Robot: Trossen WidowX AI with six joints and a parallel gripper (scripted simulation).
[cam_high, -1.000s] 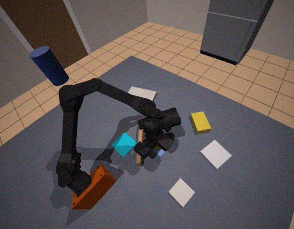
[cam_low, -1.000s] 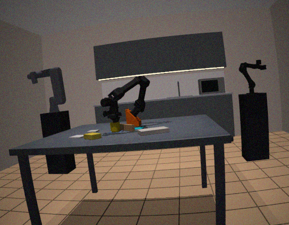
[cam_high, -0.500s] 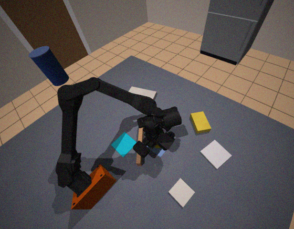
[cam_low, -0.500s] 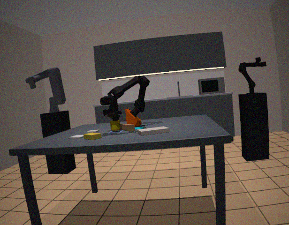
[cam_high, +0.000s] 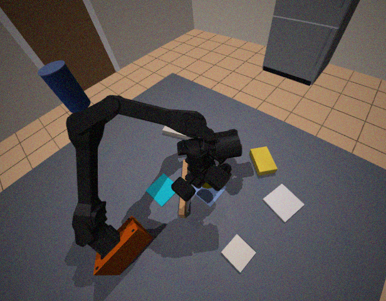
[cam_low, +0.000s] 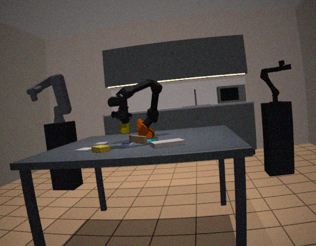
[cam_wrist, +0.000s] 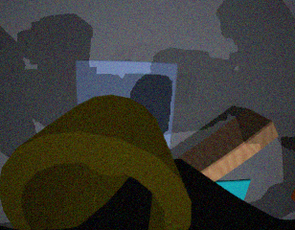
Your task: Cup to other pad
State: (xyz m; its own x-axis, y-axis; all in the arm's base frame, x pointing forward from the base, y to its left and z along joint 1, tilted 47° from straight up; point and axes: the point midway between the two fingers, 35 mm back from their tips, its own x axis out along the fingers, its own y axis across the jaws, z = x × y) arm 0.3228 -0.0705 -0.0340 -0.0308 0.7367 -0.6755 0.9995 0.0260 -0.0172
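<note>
My gripper tip is now 2 cm short of the yellow cup. From my gripper tip the other things lie so: light blue pad 3 cm ahead, 11 cm below; cyan pad 9 cm behind, 14 cm to the left, 11 cm below; wooden stick 3 cm behind, 7 cm to the left, 9 cm below.
</note>
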